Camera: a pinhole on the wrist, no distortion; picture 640 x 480 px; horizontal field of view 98.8 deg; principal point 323.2 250.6 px. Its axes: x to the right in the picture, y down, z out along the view. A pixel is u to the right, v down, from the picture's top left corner.
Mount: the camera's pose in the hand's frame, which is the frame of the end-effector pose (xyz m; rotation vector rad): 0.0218 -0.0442 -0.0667 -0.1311 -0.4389 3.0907
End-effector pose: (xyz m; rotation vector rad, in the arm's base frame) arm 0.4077 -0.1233 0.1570 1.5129 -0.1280 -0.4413
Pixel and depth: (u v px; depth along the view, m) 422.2 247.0 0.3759
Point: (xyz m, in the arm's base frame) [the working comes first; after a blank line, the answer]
In the camera's frame: 0.1357 -0.0049 0.3759

0.1471 -0.3356 0.0670
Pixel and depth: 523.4 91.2 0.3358
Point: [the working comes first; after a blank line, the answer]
In the camera's frame: 0.2451 -0.1952 0.3358

0.0890 -0.3043 0.2800
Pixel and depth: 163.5 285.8 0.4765
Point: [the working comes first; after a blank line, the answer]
In the camera's frame: -0.2774 0.0612 0.4765

0.4557 -0.5829 -0.1026
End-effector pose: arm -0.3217 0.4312 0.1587 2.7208 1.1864 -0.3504
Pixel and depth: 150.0 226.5 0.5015
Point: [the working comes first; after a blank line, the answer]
In the camera's frame: -0.3167 -0.0441 0.5015

-0.3063 0.6347 -0.3620
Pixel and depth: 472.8 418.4 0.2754
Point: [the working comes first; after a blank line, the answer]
In the camera's frame: 0.1502 0.1685 0.2754

-0.6477 0.4804 0.0550
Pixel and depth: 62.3 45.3 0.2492
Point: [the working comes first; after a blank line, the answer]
In the camera's frame: -0.2370 -0.1865 0.2492

-0.1584 0.5017 -0.1368
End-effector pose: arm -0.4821 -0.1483 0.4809 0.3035 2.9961 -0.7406
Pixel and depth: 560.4 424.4 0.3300
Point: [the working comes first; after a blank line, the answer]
In the camera's frame: 0.2854 0.2091 0.3300

-0.2626 -0.5633 0.5075
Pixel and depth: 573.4 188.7 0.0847
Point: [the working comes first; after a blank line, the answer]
In the camera's frame: 0.0773 -0.0191 0.0847

-0.4305 -0.2066 0.4959
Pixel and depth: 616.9 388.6 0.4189
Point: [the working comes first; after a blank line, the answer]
In the camera's frame: 0.4486 0.2108 0.4189

-0.1007 -0.6458 0.4687
